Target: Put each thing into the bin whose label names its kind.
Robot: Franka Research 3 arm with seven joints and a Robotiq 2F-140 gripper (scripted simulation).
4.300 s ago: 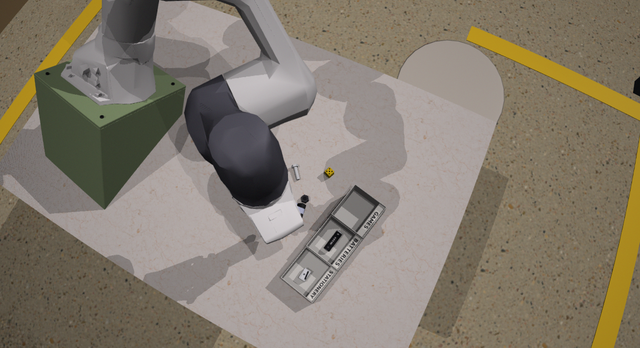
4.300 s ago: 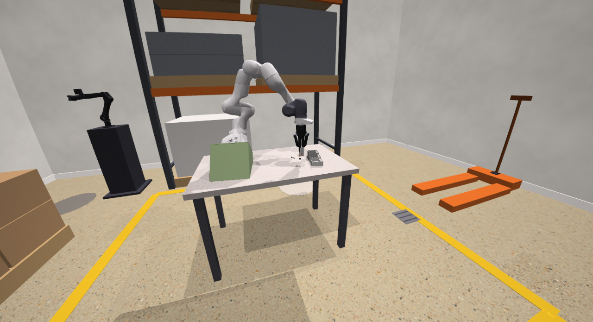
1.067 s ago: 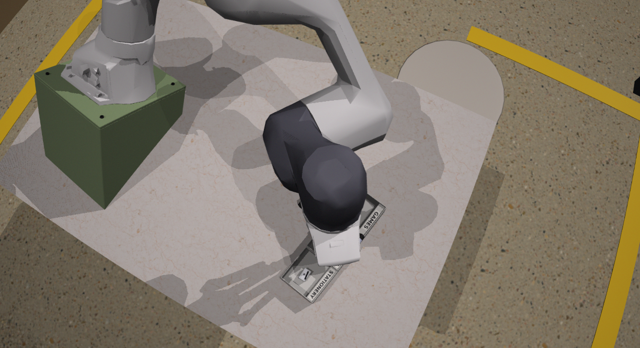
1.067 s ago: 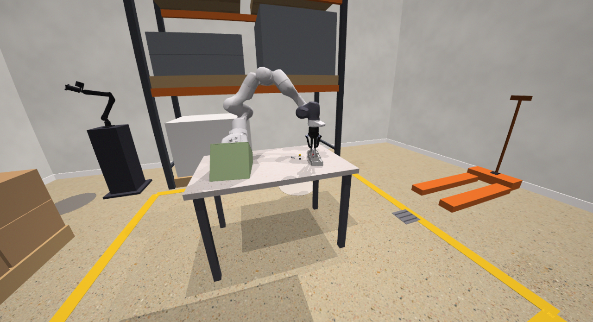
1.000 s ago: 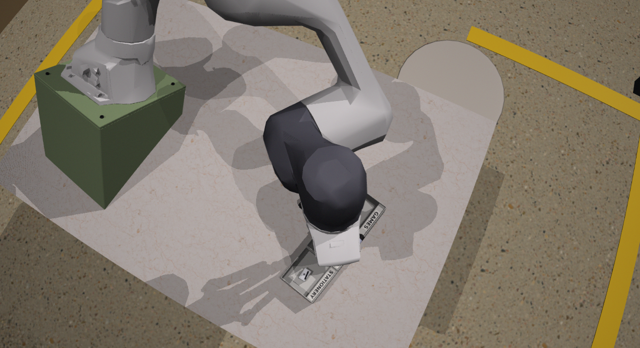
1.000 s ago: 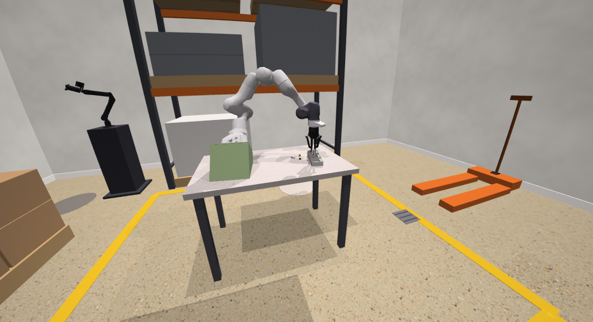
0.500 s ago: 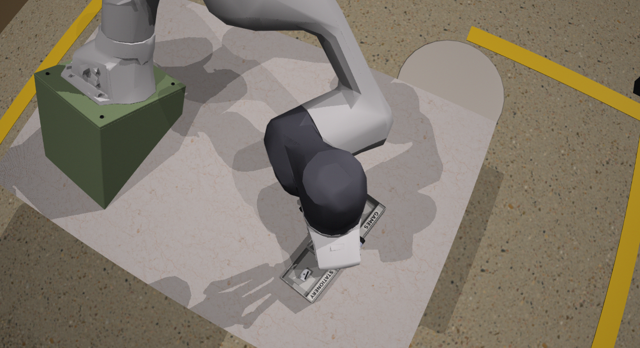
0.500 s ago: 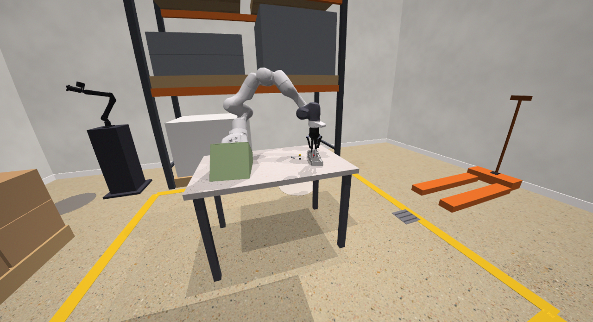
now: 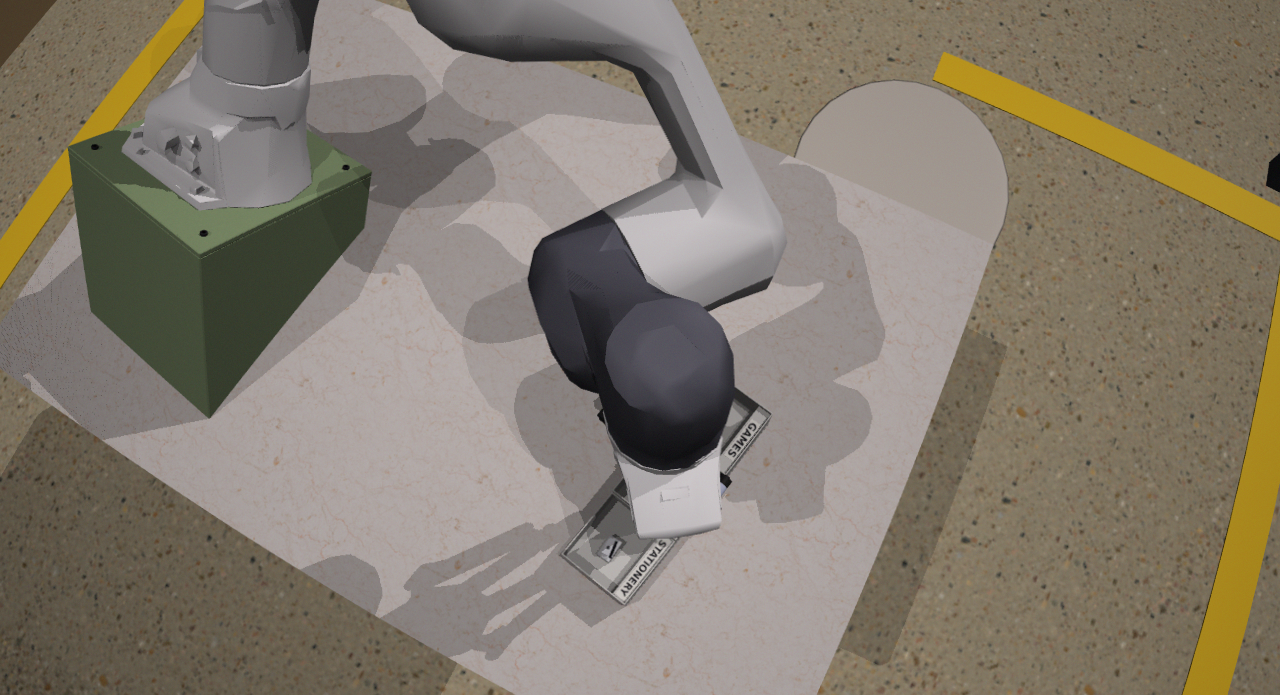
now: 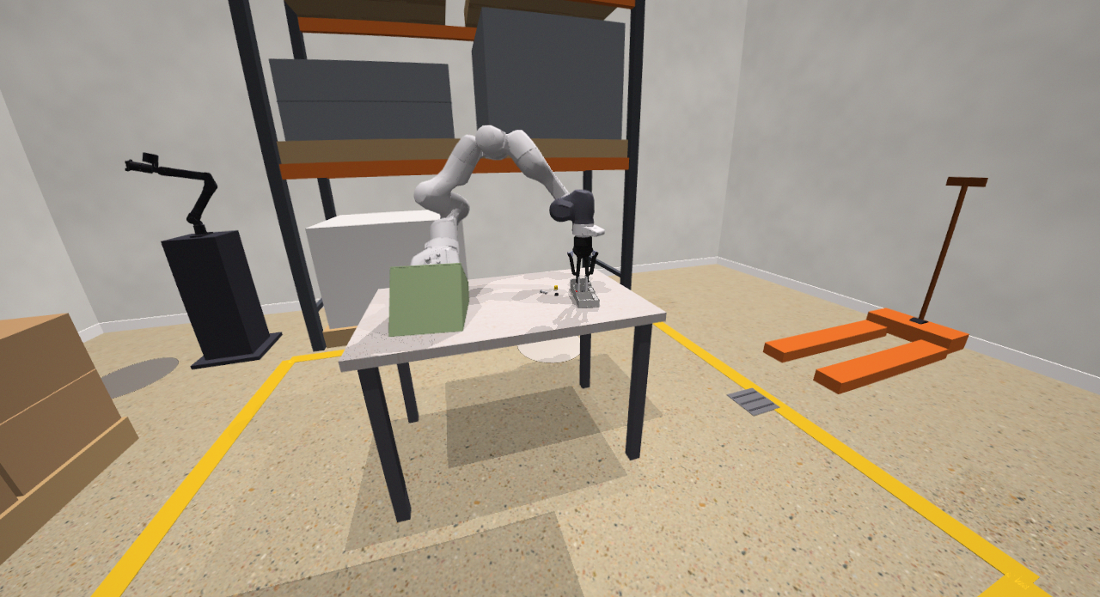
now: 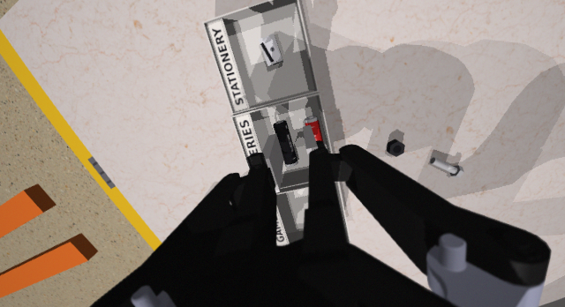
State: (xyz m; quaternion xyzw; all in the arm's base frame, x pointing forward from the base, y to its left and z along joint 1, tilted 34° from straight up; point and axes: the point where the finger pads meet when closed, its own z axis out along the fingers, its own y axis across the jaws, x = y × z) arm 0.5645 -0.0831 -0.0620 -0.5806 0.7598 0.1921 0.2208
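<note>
My hand is 10 mm short of the black battery and 50 mm above it. Also, from my hand: black nut: 90 mm behind, 70 mm to the left, 60 mm below; red battery: 20 mm behind, 10 mm to the left, 50 mm below; yellow die: 70 mm behind, 140 mm to the left, 60 mm below.
</note>
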